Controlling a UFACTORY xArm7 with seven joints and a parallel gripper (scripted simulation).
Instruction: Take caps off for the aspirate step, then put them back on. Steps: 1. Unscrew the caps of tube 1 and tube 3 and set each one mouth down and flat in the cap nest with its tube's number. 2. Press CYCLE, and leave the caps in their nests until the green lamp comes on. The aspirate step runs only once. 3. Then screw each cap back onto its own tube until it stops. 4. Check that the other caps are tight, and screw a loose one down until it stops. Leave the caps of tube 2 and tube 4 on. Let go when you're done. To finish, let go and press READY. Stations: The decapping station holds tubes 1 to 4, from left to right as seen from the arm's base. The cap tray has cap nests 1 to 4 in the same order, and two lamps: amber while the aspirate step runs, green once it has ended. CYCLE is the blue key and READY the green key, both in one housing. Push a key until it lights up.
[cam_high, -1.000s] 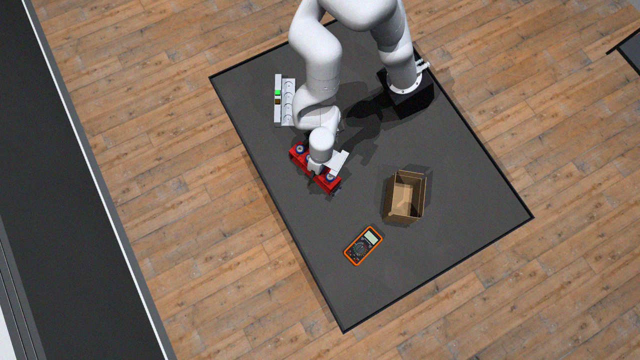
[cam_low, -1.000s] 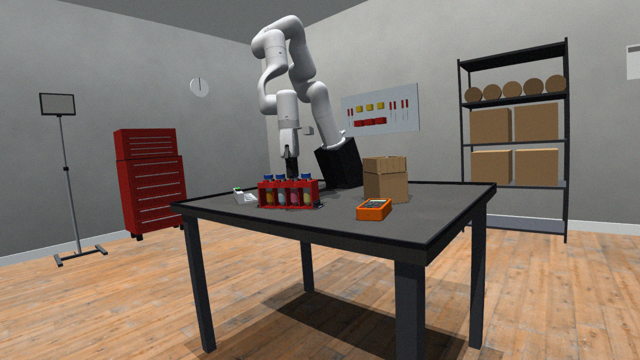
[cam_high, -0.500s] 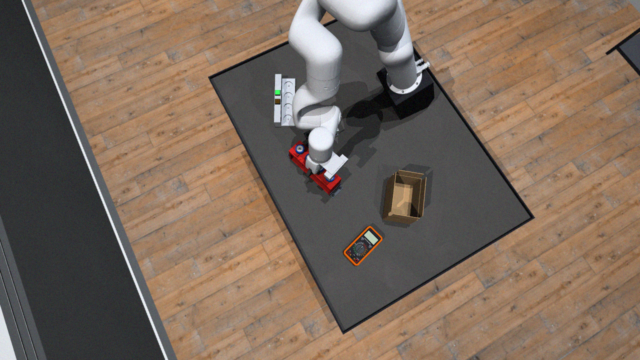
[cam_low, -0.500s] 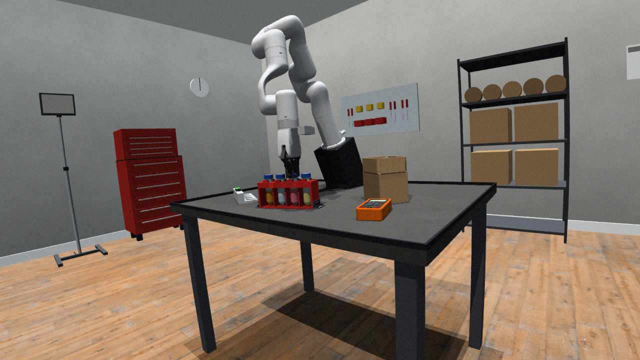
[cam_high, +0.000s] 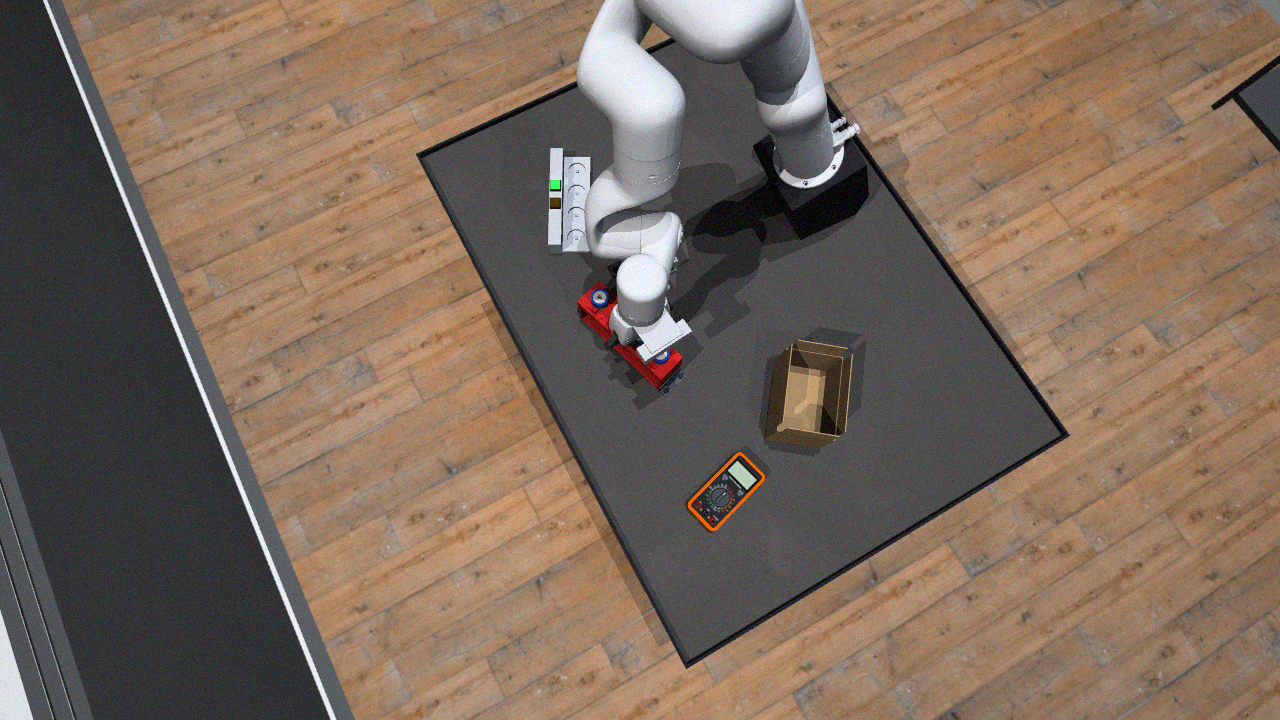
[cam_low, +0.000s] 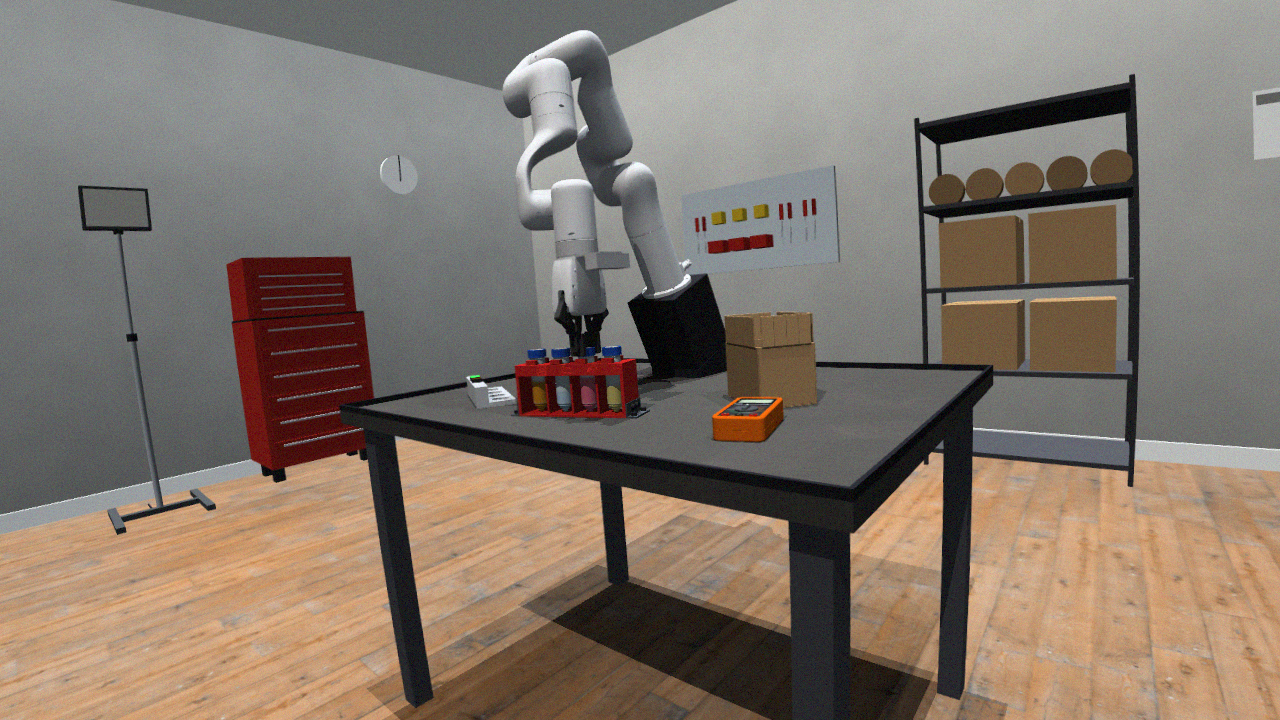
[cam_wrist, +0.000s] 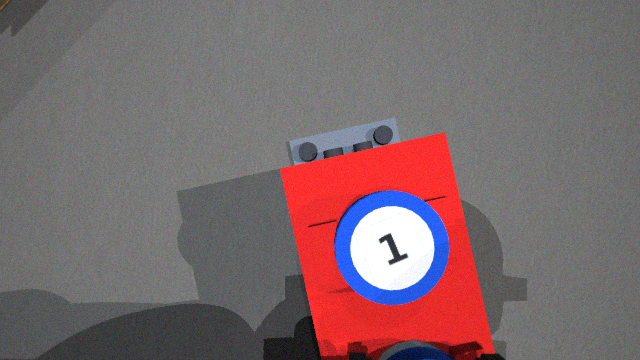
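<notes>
Right now the green key is 12 cm behind my hand, 21 cm to the right of it and 6 cm below it. Round my hand: blue key: 12 cm behind, 16 cm to the right, 6 cm below; key housing: 10 cm behind, 18 cm to the right, 8 cm below; orange multimeter: 4 cm behind, 32 cm to the left, 11 cm below.
</notes>
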